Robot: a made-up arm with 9 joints. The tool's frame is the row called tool.
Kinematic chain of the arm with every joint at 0, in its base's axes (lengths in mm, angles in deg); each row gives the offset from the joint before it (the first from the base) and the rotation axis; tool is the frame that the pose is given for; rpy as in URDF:
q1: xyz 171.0 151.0 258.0 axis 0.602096 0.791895 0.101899
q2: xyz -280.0 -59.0 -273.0 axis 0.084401 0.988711 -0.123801
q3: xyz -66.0 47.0 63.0 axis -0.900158 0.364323 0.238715
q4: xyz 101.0 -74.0 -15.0 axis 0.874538 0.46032 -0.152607
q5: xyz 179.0 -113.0 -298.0 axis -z
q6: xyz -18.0 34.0 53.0 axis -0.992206 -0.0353 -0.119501
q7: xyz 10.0 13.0 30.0 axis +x
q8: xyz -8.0 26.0 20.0 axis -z
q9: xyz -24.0 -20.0 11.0 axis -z
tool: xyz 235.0 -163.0 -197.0 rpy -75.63 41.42 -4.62
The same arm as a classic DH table. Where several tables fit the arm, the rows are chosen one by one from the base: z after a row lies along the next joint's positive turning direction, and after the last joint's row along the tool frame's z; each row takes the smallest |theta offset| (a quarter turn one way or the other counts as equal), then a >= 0, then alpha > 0; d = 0 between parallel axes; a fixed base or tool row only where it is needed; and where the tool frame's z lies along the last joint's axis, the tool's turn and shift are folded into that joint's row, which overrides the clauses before.
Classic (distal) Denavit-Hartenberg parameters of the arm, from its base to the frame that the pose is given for. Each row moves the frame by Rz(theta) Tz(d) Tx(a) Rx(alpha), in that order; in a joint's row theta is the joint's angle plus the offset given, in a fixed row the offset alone. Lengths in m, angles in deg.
base (fixed): a 0.0447  alpha -84.15  d 0.2351  theta0 -37.25
q1: a 0.1639  alpha -34.80  d -0.4002  theta0 68.56
q2: a -0.0452  alpha -75.25  d 0.4755  theta0 37.42
q3: a -0.0146  alpha 130.99  d -0.0592  theta0 -11.65
q4: a -0.1834  alpha 81.22  d 0.0664  theta0 79.29
q5: a 0.0346  alpha 83.14  d 0.2266  theta0 25.72
q6: a 0.0040  alpha -172.84  d -0.2436  theta0 16.58
q7: a 0.0260  alpha 90.00  d -0.2564  theta0 16.46
q8: a -0.0312  alpha 0.00  d 0.0000  theta0 50.19
q9: a 0.2679  alpha 100.73  d 0.1470  theta0 54.05
tool (fixed): a 0.0000  alpha 0.00  d -0.1020  theta0 42.33

